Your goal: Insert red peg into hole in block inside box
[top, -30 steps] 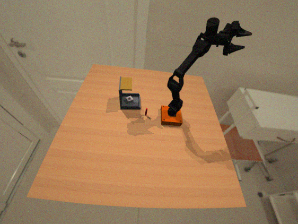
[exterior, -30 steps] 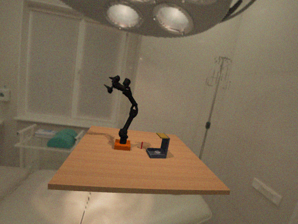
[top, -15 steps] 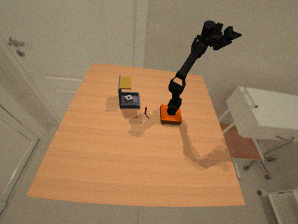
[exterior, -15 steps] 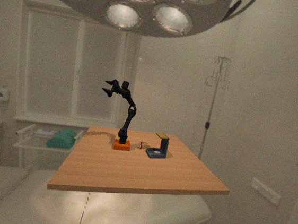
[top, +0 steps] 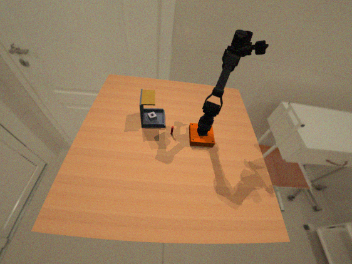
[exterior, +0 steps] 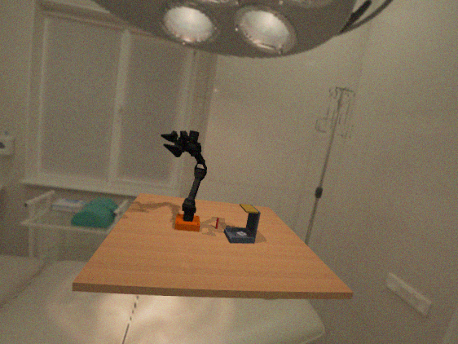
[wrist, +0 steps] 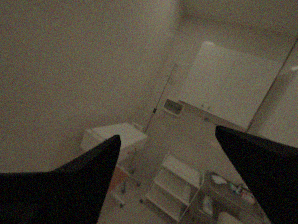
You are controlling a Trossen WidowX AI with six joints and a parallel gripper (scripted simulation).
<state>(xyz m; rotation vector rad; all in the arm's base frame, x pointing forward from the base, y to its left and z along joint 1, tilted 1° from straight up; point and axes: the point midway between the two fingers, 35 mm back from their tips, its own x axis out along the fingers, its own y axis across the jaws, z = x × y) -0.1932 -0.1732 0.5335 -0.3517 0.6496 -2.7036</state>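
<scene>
Right now my gripper tip is 55 cm above the red peg, 43 cm short of it and 18 cm to the right of it. Also, from my gripper tip: yellow roof: 60 cm ahead, 37 cm below, 6 cm to the left.
</scene>
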